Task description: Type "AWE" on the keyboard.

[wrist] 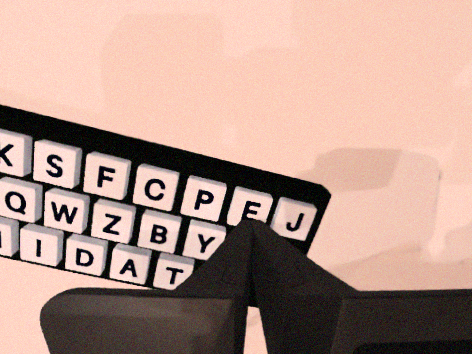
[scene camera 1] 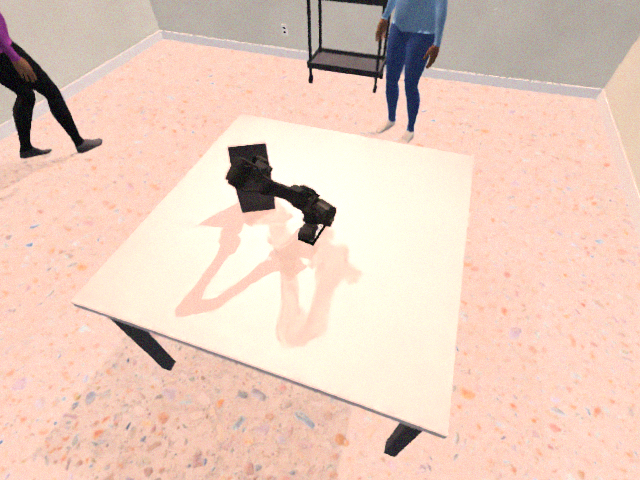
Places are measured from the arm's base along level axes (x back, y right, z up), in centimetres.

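Where they show: gripper, fingertip midpoint: [wrist: 250, 229].
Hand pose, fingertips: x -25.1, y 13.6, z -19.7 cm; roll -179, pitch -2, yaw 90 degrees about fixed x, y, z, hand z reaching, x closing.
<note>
Things, the pixels of their centre, and the offset from my fingertips. Level surfaces: height alone.
- black keyboard, body centre: [wrist: 85, 207] [scene camera 1: 317, 224] dx -0.4, dy -7.3, dz -1.2 cm
- E key, body centre: [wrist: 249, 209] dx -0.7, dy +0.0, dz -0.5 cm
- W key, body centre: [wrist: 66, 210] dx -0.5, dy -7.8, dz -0.5 cm
- white table, surface height: dz -2.0 cm
- J key, body centre: [wrist: 292, 219] dx -0.2, dy +1.9, dz -0.5 cm
- P key, body centre: [wrist: 203, 198] dx -1.2, dy -2.0, dz -0.5 cm
The black keyboard [scene camera 1: 319, 234] [wrist: 200, 164] with white letter keys lies on the table, partly hidden under the arm in the scene view and slanting down to the right in the wrist view. My gripper [scene camera 1: 308, 232] [wrist: 250, 229] is shut, with nothing between its fingers. In the wrist view its tips overlap the lower part of the E key [wrist: 249, 202]; whether they touch it cannot be told. The W key [wrist: 65, 211] is in the middle row and the A key [wrist: 129, 266] in the lowest row, both left of the tips. The fingers hide keys below E.
The white table [scene camera 1: 392, 310] carries the black base plate [scene camera 1: 256, 202] behind the gripper. The J key [wrist: 295, 220] is right of E, by the keyboard's end; the P key [wrist: 203, 200] is left of it. A dark cart [scene camera 1: 343, 70] and two people stand beyond the table.
</note>
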